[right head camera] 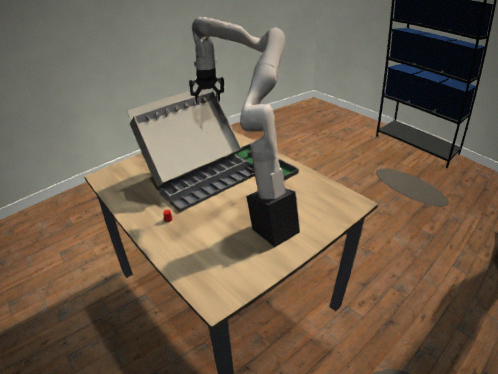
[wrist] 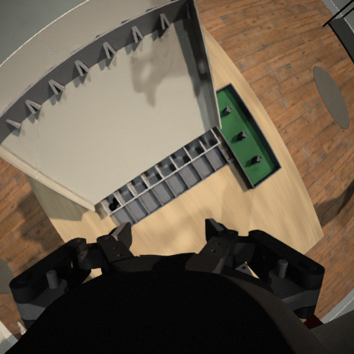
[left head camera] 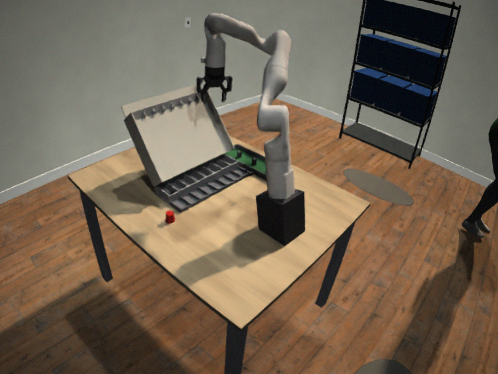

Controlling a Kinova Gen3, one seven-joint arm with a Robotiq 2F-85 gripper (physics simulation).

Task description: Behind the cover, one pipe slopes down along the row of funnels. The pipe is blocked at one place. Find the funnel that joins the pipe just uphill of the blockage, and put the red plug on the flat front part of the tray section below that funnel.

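Places are measured from the arm's base along level axes (x ahead, y left, z up), in millimetres.
Pixels of known places: gripper, between the fingertips: (right head camera: 207, 103) (left head camera: 213, 102); arm's base, origin of its link: (right head camera: 270, 193) (left head camera: 280, 193).
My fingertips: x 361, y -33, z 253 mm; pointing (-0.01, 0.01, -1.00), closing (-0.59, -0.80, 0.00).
For each thing: its top centre in the pictures, then the offset to it from my fingertips. "spot": a spot on its surface instead.
- red plug, centre of its top: (left head camera: 169, 212) (right head camera: 166, 211) 28 mm back, 283 mm left, 370 mm down
- dark grey tray, a spot on its surface: (left head camera: 186, 201) (right head camera: 186, 201) spot: 2 mm back, 159 mm left, 394 mm down
The red plug (left head camera: 170, 217) (right head camera: 167, 216) stands on the table, off the left front corner of the tray. The pale cover panel (left head camera: 182, 135) (right head camera: 185, 137) (wrist: 125, 115) leans back behind the tray and hides the pipe. A row of several grey funnels (wrist: 109, 50) runs along its top. The dark grey tray (left head camera: 186, 201) (right head camera: 185, 200) has flat front sections and deeper compartments behind; a small black round thing (wrist: 113, 204) lies in the leftmost rear compartment. My gripper (left head camera: 213, 97) (right head camera: 206, 97) (wrist: 168, 230) is open and empty, high near the cover's top right, far from the plug.
A green tray (left head camera: 245, 156) (right head camera: 289, 169) (wrist: 235, 120) with small dark pegs adjoins the tray's right end. The black base box (left head camera: 281, 215) (right head camera: 274, 217) carries the arm. A shelf rack stands beyond the table. A person's leg (left head camera: 487, 200) shows at the right edge.
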